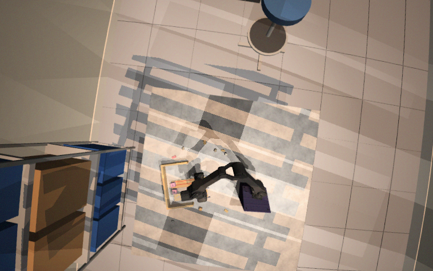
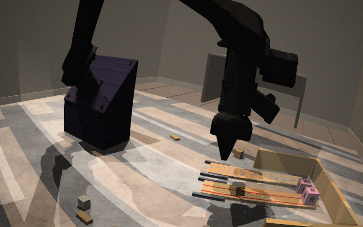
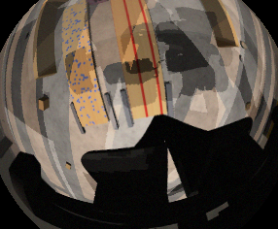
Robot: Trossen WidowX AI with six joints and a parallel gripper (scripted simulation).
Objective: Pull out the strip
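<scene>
My gripper tip is now 90 mm short of the red-lined strip, 70 mm above it and 40 mm to the right of it.
</scene>
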